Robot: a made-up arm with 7 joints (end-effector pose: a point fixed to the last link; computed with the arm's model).
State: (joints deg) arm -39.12 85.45 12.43 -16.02 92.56 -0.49 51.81
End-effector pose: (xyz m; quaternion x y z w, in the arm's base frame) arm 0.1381 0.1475 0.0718 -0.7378 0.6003 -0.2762 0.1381
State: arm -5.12 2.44 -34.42 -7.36 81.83 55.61 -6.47
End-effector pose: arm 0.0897 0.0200 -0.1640 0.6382 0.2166 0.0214 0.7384
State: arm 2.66 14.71 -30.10 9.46 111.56 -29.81 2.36
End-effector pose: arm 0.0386 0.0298 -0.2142 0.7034 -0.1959 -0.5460 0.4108
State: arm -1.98 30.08 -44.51 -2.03 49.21 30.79 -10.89
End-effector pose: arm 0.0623 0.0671 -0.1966 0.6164 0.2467 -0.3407 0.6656
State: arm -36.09 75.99 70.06 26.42 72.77 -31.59 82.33
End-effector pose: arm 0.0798 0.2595 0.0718 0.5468 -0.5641 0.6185 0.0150
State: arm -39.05 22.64 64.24 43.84 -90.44 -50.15 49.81
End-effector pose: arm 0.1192 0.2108 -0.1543 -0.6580 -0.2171 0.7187 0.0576
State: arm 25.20 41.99 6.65 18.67 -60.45 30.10 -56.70
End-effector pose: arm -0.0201 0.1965 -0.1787 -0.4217 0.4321 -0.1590 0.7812
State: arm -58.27 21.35 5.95 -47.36 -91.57 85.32 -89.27
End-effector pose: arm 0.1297 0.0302 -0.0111 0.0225 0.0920 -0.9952 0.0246
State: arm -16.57 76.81 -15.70 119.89 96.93 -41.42 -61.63
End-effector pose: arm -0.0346 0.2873 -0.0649 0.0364 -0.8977 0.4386 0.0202
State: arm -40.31 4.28 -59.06 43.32 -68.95 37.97 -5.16
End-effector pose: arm 0.1222 -0.0267 -0.2110 -0.1101 0.6279 -0.3866 0.6665
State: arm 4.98 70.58 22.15 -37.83 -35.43 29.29 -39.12
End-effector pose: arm 0.1036 0.1518 -0.0303 0.3158 0.1679 -0.4081 0.8400
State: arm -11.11 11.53 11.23 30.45 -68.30 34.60 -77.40
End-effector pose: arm 0.0969 0.0966 -0.2213 -0.6663 0.0032 -0.3992 0.6298
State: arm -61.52 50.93 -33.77 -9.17 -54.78 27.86 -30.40
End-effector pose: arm 0.2043 0.0633 -0.0293 0.1231 0.0683 -0.5810 0.8016
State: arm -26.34 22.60 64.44 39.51 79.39 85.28 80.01
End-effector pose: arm 0.0557 0.2066 -0.1650 -0.6162 -0.4886 -0.5938 0.1699
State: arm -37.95 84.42 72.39 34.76 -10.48 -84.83 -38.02
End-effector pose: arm 0.0315 0.2292 0.0886 0.7260 -0.5745 0.1874 0.3282
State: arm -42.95 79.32 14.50 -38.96 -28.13 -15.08 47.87
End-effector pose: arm 0.1015 0.1044 0.0656 0.1252 -0.7237 0.0580 0.6761
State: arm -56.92 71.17 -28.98 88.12 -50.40 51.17 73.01
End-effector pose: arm 0.1192 0.2745 -0.0661 0.2704 0.4730 0.8004 0.2501
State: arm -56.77 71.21 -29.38 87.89 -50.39 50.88 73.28
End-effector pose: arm 0.1192 0.2748 -0.0660 0.2760 0.4689 0.8014 0.2484
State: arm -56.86 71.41 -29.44 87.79 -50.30 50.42 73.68
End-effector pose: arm 0.1193 0.2753 -0.0650 0.2780 0.4629 0.8046 0.2470
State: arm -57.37 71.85 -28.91 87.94 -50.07 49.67 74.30
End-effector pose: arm 0.1196 0.2761 -0.0626 0.2735 0.4540 0.8116 0.2456
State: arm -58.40 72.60 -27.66 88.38 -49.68 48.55 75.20
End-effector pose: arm 0.1201 0.2775 -0.0583 0.2608 0.4412 0.8232 0.2443
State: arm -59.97 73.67 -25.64 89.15 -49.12 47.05 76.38
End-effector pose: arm 0.1206 0.2792 -0.0521 0.2391 0.4250 0.8388 0.2423
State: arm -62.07 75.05 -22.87 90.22 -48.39 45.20 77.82
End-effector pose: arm 0.1209 0.2812 -0.0444 0.2080 0.4058 0.8572 0.2393
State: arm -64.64 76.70 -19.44 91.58 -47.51 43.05 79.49
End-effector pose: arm 0.1205 0.2834 -0.0354 0.1681 0.3850 0.8767 0.2345
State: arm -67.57 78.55 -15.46 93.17 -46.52 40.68 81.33
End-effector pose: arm 0.1194 0.2855 -0.0259 0.1206 0.3639 0.8951 0.2278
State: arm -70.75 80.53 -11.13 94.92 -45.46 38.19 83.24
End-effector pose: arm 0.1176 0.2874 -0.0165 0.0675 0.3441 0.9104 0.2194
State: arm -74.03 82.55 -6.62 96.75 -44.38 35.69 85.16
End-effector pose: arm 0.1151 0.2891 -0.0078 0.0114 0.3270 0.9214 0.2096
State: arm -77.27 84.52 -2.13 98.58 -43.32 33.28 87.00
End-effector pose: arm 0.1123 0.2904 -0.0001 -0.0448 0.3133 0.9274 0.1995
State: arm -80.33 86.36 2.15 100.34 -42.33 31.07 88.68
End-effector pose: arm 0.1095 0.2912 0.0062 -0.0982 0.3034 0.9286 0.1899
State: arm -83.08 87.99 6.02 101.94 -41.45 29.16 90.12
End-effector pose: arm 0.1070 0.2918 0.0113 -0.1462 0.2971 0.9259 0.1817
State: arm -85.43 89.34 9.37 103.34 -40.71 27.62 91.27
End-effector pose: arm 0.1051 0.2920 0.0150 -0.1870 0.2942 0.9206 0.1759
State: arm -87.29 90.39 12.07 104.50 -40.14 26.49 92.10
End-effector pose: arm 0.1037 0.2919 0.0176 -0.2194 0.2937 0.9143 0.1722
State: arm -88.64 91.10 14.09 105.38 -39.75 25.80 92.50
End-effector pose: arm 0.1030 0.2917 0.0192 -0.2433 0.2950 0.9078 0.1721
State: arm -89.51 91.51 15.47 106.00 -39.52 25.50 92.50
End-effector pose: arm 0.1029 0.2914 0.0200 -0.2594 0.2973 0.9021 0.1748
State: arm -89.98 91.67 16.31 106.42 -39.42 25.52 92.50
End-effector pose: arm 0.1032 0.2910 0.0201 -0.2683 0.3010 0.8978 0.1772
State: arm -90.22 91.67 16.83 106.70 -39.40 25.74 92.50
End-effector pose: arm 0.1038 0.2905 0.0198 -0.2729 0.3055 0.8944 0.1796
